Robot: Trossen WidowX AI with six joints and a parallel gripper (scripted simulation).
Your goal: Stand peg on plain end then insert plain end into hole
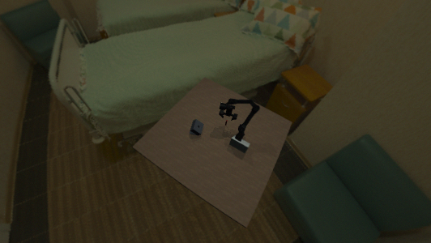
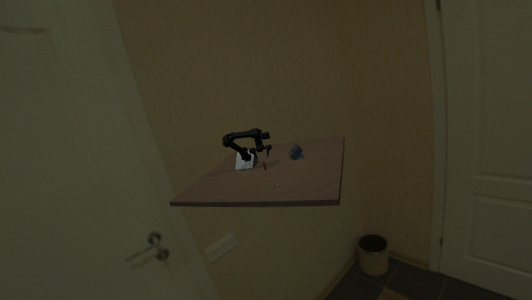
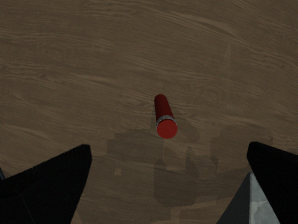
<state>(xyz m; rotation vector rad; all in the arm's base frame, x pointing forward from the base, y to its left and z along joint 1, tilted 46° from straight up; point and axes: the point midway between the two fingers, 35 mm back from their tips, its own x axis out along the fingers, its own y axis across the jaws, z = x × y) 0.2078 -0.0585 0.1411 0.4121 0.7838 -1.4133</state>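
The red peg lies 50 mm below my gripper tip. Round my gripper tip: dark blue sloped panel 230 mm ahead, 230 mm to the left, 60 mm below.
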